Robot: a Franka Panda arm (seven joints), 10 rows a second.
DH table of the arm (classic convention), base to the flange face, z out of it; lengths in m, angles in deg. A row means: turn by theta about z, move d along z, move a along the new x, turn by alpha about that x. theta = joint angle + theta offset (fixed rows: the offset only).
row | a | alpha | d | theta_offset
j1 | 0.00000 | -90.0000 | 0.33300 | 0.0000
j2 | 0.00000 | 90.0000 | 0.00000 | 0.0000
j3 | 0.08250 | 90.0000 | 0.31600 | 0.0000
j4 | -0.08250 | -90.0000 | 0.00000 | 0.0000
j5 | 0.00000 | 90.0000 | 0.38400 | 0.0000
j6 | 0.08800 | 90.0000 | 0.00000 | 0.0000
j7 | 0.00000 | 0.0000 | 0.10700 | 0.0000
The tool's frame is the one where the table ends.
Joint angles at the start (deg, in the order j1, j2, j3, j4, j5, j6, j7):
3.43 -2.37 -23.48 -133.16 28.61 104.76 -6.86
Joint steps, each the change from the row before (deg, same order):
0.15 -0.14 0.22 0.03 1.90 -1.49 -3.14
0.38 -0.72 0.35 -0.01 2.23 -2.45 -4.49
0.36 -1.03 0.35 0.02 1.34 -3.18 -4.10
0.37 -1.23 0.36 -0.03 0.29 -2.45 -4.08
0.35 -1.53 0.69 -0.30 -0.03 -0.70 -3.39
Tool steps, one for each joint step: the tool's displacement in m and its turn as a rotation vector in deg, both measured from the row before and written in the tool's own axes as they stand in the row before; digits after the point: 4 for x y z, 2 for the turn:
-0.0031 -0.0062 0.0026 1.93 -1.24 -3.07
-0.0067 -0.0115 0.0026 2.55 -1.79 -5.03
-0.0085 -0.0123 0.0021 2.09 -2.32 -5.10
-0.0077 -0.0115 0.0010 1.00 -1.80 -5.39
-0.0053 -0.0123 0.0006 0.03 -0.48 -5.00

